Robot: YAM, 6 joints.
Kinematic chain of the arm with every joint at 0, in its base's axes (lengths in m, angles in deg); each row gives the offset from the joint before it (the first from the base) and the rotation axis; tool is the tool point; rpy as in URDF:
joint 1: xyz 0 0 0.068 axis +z
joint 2: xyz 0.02 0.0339 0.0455 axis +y
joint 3: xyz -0.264 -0.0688 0 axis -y
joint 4: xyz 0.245 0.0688 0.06 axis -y
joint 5: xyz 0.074 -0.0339 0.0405 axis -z
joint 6: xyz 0.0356 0 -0.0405 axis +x
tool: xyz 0 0 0 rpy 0 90 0
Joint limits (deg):
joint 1: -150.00..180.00
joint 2: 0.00..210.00
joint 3: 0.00..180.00
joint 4: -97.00..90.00
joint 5: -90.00..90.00
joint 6: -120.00..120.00
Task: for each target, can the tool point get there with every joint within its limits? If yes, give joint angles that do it. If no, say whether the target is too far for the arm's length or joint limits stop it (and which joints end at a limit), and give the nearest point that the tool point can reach.
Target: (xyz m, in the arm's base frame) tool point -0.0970 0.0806 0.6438
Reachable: yes | joints 134.76 67.21 114.01 -8.07 -19.88 -96.36
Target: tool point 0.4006 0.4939 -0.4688
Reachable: no: too far | nearest point 0.3053 0.3763 -0.2928 | short by 0.232 m
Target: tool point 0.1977 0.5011 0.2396
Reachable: yes | joints 68.89 137.59 130.50 -40.88 6.31 -22.28
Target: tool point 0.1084 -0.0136 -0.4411
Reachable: no: joint limits stop it (at a limit: joint 2) | nearest point 0.1342 -0.0168 -0.3621 | short by 0.083 m
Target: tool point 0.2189 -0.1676 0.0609
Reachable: yes | joints -31.45 108.72 32.58 19.68 53.88 4.29
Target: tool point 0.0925 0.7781 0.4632
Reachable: no: too far | nearest point 0.0695 0.5849 0.3741 | short by 0.214 m
